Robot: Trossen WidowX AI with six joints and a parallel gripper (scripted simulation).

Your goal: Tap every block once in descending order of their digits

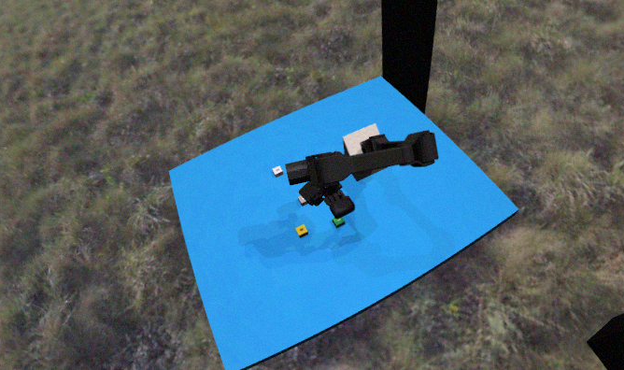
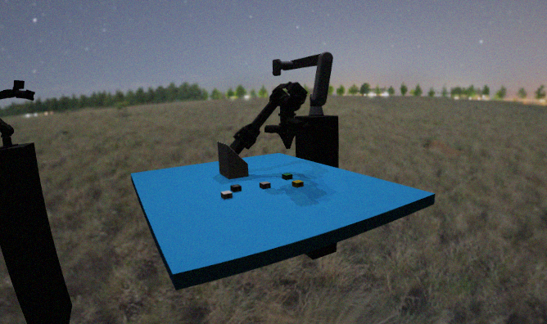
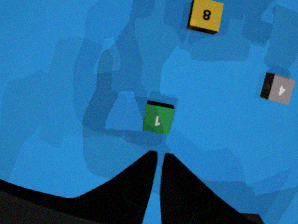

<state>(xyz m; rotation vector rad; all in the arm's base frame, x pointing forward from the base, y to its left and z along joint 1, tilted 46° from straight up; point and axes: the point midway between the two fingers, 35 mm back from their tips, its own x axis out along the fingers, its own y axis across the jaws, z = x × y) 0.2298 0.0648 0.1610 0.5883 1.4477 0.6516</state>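
My gripper tip is now 12 cm above the green block and 1 cm past it. The rest, counted from my gripper tip: yellow block: 12 cm below, 11 cm ahead, 3 cm to the right; then black block: 25 cm to the right, 12 cm below, 3 cm ahead; then grey block: 14 cm to the right, 12 cm below, 6 cm ahead.
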